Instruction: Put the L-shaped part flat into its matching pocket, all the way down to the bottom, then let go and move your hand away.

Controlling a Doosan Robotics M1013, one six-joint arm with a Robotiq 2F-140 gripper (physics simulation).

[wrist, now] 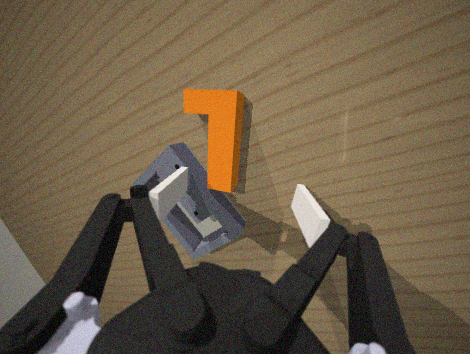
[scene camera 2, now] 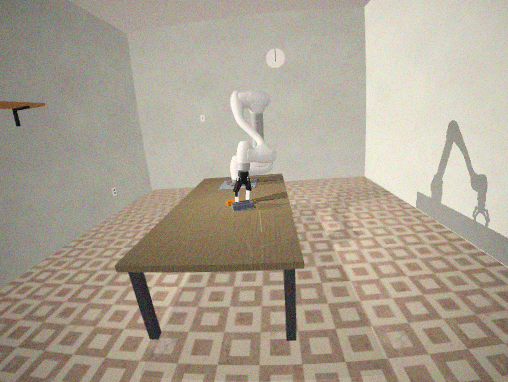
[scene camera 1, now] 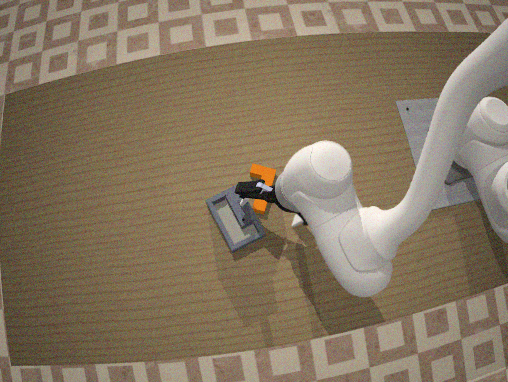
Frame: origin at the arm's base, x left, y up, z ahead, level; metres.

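Seen in the pictures: gripper, fingertip midpoint: (wrist: 240, 187) (scene camera 2: 242, 200) (scene camera 1: 269, 210); arm's base, link origin: (scene camera 1: 459, 151).
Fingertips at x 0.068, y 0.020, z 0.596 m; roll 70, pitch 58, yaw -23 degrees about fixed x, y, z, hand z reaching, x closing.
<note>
Offsets run from my fingertips to a thing's top centre. Level surfaces: height alone.
The orange L-shaped part {dy +0.006, dx -0.061, dz +0.014 m} (scene camera 1: 268, 175) (scene camera 2: 228, 203) (wrist: 222, 135) lies flat on the table, outside the pocket. The end of its long leg is close beside a long side of the blue-grey pocket block {dy +0.013, dx +0.003, dz +0.083 m} (scene camera 1: 248, 243) (scene camera 2: 243, 206) (wrist: 226, 210); I cannot tell whether they touch. The block's recess has a pale floor and is empty. My gripper (scene camera 1: 271, 211) (scene camera 2: 242, 198) (wrist: 240, 187) is open, with nothing between its white fingertips. It hangs low above the table; in the wrist view one fingertip covers part of the block, and the other is over wood. In scene camera 1 the gripper hides the part's middle.
The wooden table {dy -0.024 m} (scene camera 1: 125, 150) (scene camera 2: 210, 240) carries both things. A grey mounting plate (scene camera 1: 415, 120) lies under the arm's base at the table's far end. The white arm reaches over the table from there. A wall shelf (scene camera 2: 22, 105) shows at the left.
</note>
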